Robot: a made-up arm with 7 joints.
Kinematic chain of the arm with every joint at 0, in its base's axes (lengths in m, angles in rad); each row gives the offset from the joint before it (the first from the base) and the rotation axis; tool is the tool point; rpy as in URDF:
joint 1: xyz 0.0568 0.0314 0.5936 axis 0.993 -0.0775 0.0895
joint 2: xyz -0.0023 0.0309 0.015 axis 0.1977 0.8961 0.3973
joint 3: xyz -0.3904 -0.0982 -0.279 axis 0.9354 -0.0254 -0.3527
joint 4: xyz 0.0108 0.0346 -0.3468 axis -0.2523 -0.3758 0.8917
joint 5: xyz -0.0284 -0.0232 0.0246 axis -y
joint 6: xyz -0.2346 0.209 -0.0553 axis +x
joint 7: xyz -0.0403 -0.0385 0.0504 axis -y
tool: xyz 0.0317 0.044 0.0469 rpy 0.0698 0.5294 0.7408
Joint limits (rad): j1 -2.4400..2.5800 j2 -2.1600..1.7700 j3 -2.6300..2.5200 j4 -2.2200..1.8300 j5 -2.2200..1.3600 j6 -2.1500..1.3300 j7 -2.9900..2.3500
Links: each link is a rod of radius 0.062 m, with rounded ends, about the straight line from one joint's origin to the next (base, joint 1, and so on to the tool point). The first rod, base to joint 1, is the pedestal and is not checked.
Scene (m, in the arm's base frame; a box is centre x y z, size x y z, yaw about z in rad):
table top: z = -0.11
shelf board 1: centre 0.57 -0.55 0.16 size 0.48 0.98 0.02 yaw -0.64
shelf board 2: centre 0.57 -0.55 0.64 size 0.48 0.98 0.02 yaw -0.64
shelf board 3: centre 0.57 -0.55 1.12 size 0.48 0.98 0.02 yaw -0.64
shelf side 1: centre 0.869 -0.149 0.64 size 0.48 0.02 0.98 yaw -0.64
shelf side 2: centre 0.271 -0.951 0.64 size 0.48 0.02 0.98 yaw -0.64
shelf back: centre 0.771 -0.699 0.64 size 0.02 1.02 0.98 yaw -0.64
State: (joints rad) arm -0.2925 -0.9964 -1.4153 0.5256 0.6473 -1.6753 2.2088
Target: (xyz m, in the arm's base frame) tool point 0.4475 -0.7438 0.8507
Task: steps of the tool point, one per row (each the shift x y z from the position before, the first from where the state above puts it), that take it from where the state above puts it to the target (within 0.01 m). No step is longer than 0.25 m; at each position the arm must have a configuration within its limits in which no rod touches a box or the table.
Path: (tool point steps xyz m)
1: -0.0522 -0.0386 0.1124
2: 0.0145 -0.0215 0.1030
3: 0.0753 0.0029 0.1171
4: 0.1143 0.0534 0.1353
5: 0.1210 0.1260 0.1301
6: 0.0937 0.1954 0.0878
7: 0.0916 -0.0905 -0.0112
8: 0.0944 -0.0665 -0.0067
9: 0.0827 -0.0476 0.0036
10: 0.0574 -0.0382 0.0143

